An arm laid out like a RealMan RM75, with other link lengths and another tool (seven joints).
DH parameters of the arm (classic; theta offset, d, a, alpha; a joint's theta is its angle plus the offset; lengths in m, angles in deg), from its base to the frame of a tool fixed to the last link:
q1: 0 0.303 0 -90
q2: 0 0 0 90
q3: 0 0.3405 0 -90
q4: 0 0 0 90
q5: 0 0.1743 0 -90
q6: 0 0 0 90
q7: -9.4 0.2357 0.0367 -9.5
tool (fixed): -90 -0.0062 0 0
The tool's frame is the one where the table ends.
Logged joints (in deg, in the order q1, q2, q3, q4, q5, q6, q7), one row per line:
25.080, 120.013, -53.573, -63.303, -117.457, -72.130, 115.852
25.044, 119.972, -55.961, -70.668, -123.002, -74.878, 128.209
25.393, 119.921, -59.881, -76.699, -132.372, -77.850, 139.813
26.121, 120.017, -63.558, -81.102, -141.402, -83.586, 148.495
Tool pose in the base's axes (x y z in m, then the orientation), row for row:
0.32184, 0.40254, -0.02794, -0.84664, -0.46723, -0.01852, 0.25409
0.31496, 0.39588, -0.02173, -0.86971, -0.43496, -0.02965, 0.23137
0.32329, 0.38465, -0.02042, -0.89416, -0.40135, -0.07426, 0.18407
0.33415, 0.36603, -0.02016, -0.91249, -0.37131, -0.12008, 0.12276
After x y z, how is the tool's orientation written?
As a quaternion, x y z w.
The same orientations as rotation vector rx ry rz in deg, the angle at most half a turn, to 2 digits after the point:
-131.80, -72.73, -2.88
-137.00, -68.51, -4.67
-144.45, -64.84, -12.00
-152.53, -62.07, -20.07

